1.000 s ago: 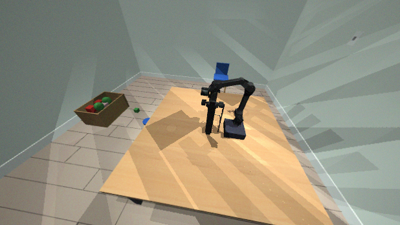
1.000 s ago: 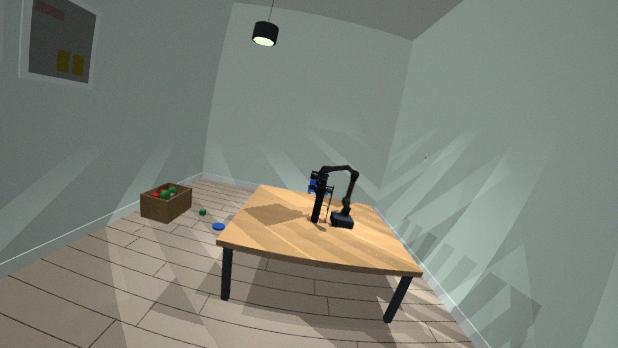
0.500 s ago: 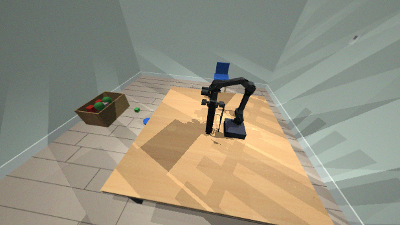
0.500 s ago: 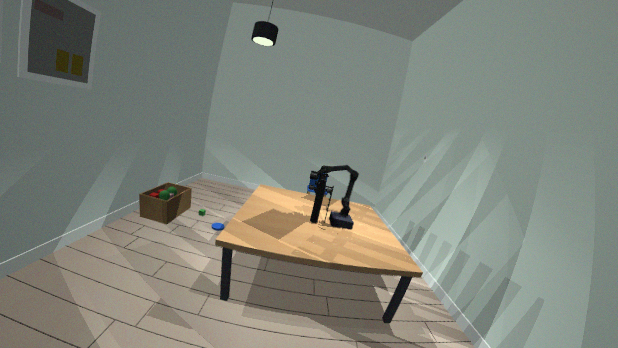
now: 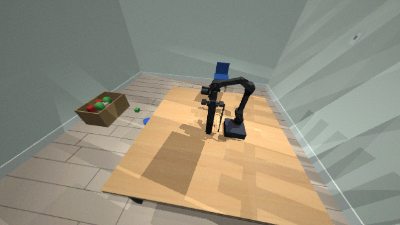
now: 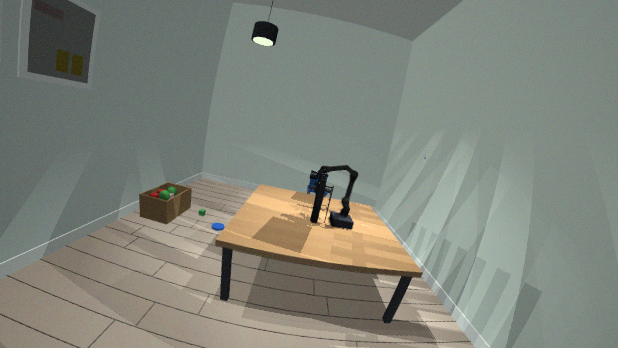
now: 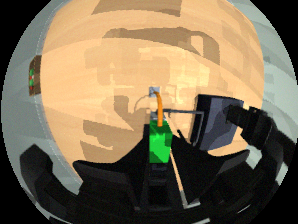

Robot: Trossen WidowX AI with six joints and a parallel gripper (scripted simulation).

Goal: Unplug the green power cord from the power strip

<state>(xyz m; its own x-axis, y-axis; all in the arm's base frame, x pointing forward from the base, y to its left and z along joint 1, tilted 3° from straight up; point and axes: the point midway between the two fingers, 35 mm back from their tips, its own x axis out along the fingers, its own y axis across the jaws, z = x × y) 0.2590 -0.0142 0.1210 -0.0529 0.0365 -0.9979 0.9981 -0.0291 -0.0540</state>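
The thin dark cord is 90 mm behind my gripper tip, 20 mm to the left of it and 50 mm below it. Round my gripper tip: green plug: 30 mm to the left.
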